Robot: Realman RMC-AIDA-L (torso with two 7-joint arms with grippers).
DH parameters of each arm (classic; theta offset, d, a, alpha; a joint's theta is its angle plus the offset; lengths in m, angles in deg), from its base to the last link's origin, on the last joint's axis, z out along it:
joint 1: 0 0.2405 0 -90
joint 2: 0 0 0 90
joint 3: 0 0.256 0 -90
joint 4: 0 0 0 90
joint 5: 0 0.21 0 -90
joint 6: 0 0 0 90
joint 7: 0 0.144 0 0
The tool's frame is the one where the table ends.
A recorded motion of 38 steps. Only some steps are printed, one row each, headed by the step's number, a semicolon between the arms.
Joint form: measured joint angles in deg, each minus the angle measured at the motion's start. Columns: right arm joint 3, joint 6, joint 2, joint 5, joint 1, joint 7, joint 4; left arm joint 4, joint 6, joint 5, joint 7, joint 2, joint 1, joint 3.
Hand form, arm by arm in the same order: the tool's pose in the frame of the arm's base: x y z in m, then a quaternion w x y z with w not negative. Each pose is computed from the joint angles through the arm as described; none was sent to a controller.
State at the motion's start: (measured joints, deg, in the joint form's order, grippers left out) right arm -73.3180 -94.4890 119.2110 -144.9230 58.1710 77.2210 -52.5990; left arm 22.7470 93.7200 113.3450 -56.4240 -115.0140 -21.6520 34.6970
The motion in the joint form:
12: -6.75 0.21 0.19 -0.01 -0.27 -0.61 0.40; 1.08 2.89 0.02 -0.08 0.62 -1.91 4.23
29: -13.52 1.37 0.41 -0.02 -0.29 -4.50 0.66; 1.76 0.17 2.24 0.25 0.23 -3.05 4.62
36: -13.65 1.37 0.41 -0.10 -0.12 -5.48 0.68; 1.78 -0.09 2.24 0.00 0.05 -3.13 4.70
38: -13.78 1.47 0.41 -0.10 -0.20 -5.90 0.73; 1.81 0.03 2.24 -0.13 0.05 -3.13 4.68
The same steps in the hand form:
12: 0.1174 0.3722 -0.0487 0.11187 0.92203 0.29116 0.22927; -0.3096 0.2645 -0.0043 0.11076 -0.94565 -0.14800 -0.26752
29: 0.1212 0.3644 -0.0610 0.14474 0.88868 0.35076 0.25744; -0.3103 0.2716 -0.0098 0.11111 -0.95485 -0.13848 -0.23820
36: 0.1205 0.3646 -0.0611 0.14723 0.88446 0.36004 0.25773; -0.3096 0.2721 -0.0113 0.11073 -0.95466 -0.14049 -0.23795
38: 0.1212 0.3644 -0.0614 0.14842 0.88301 0.36310 0.25771; -0.3094 0.2720 -0.0111 0.10998 -0.95446 -0.14115 -0.23872

